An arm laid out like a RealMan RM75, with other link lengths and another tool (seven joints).
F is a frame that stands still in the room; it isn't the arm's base.
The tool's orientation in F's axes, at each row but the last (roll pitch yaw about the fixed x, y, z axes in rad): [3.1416 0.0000 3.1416]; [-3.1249 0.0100 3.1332]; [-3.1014 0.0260 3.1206]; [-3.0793 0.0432 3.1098]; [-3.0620 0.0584 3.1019]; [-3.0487 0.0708 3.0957]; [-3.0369 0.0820 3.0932]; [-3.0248 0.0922 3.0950]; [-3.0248 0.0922 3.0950]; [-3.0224 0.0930 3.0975]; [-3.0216 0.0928 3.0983]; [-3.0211 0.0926 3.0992]
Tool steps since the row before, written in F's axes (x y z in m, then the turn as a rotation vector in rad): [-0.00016 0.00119 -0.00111 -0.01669 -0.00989 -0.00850]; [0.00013 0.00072 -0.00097 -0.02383 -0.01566 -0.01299]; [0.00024 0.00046 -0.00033 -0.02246 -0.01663 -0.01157]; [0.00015 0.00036 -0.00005 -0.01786 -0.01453 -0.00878]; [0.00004 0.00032 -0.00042 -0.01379 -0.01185 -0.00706]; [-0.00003 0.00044 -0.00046 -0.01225 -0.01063 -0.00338]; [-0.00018 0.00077 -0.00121 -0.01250 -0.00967 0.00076]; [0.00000 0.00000 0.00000 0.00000 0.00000 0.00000]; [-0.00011 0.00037 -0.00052 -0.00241 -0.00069 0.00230]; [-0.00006 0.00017 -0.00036 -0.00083 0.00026 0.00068]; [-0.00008 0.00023 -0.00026 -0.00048 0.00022 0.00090]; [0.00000 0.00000 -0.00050 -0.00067 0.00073 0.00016]
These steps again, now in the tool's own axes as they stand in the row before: [0.00016 0.00119 0.00111 0.01669 -0.00989 0.00850]; [-0.00011 0.00074 0.00096 0.02383 -0.01564 0.01302]; [-0.00022 0.00048 0.00032 0.02240 -0.01664 0.01167]; [-0.00014 0.00037 0.00003 0.01775 -0.01456 0.00894]; [0.00000 0.00035 0.00039 0.01370 -0.01185 0.00724]; [0.00008 0.00048 0.00041 0.01196 -0.01090 0.00357]; [0.00032 0.00088 0.00110 0.01191 -0.01039 -0.00066]; [0.00000 0.00000 0.00000 0.00000 0.00000 0.00000]; [0.00017 0.00042 0.00046 0.00215 -0.00109 -0.00240]; [0.00010 0.00021 0.00033 0.00077 0.00013 -0.00078]; [0.00011 0.00025 0.00022 0.00040 0.00008 -0.00096]; [0.00005 0.00006 0.00049 0.00068 0.00067 -0.00031]
